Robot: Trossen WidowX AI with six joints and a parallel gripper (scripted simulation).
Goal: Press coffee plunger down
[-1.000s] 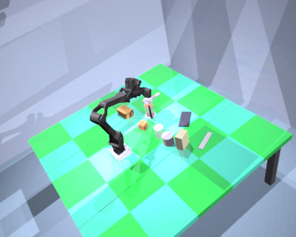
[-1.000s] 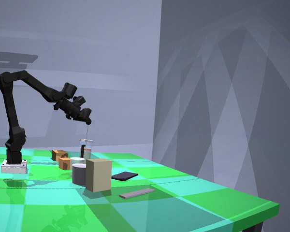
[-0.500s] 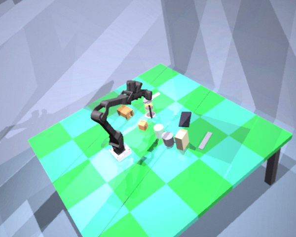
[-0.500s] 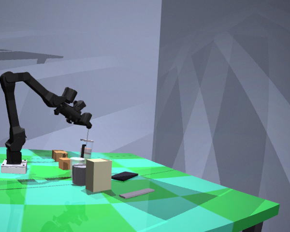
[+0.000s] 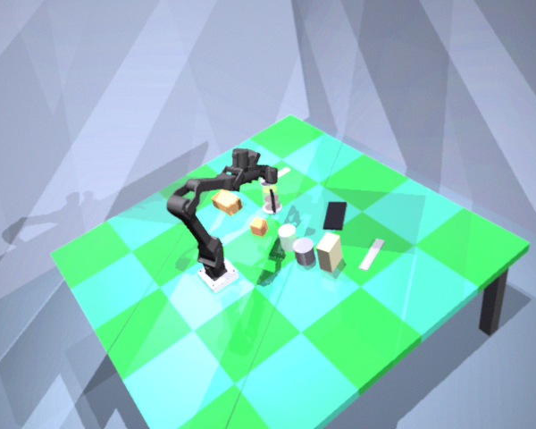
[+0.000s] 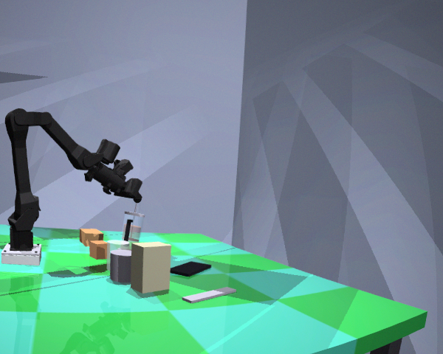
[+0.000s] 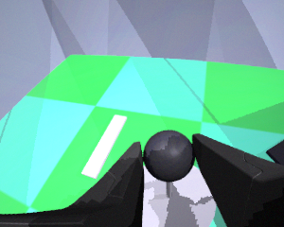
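Right now the coffee press is 10 cm below my gripper tip, 3 cm behind it and 2 cm to the right of it. Also, from my gripper tip: small brown cube (17 cm below, 15 cm behind, 7 cm to the right); tan block (17 cm below, 16 cm to the left, 14 cm behind); grey cylinder (31 cm to the right, 16 cm below, 13 cm behind).
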